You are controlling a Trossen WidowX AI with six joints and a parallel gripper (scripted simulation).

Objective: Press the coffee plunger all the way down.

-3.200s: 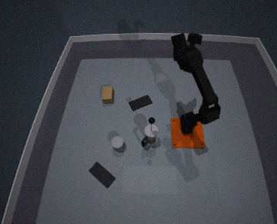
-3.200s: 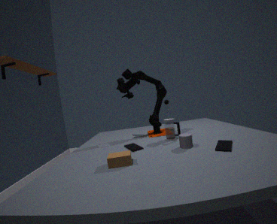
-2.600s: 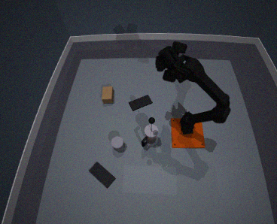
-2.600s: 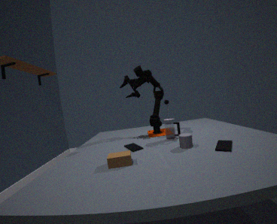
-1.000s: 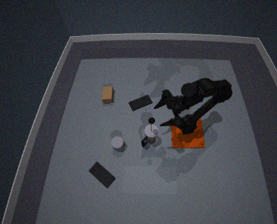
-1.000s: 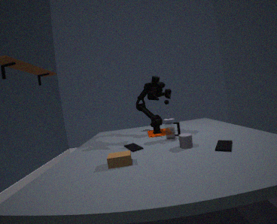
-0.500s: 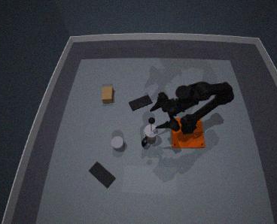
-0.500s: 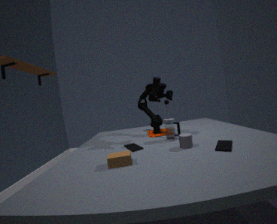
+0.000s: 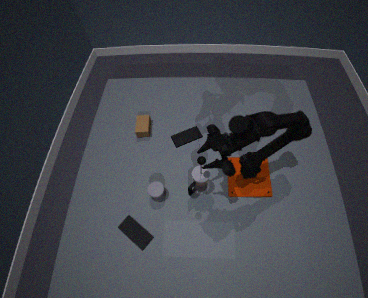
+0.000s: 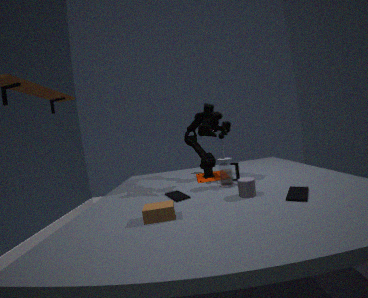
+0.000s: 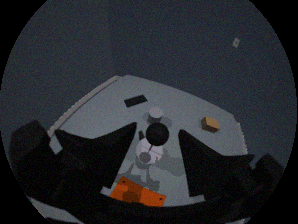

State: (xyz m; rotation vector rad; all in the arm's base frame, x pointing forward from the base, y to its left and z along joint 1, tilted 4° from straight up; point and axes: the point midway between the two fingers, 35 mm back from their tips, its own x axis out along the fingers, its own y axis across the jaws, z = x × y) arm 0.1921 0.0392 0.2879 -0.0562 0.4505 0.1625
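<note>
Right now the coffee press is 1 cm ahead of my gripper tip, 1 cm to the left of it and 14 cm below it. The rest, counted from my gripper tip: tan block 26 cm ahead, 35 cm to the right, 24 cm below.
</note>
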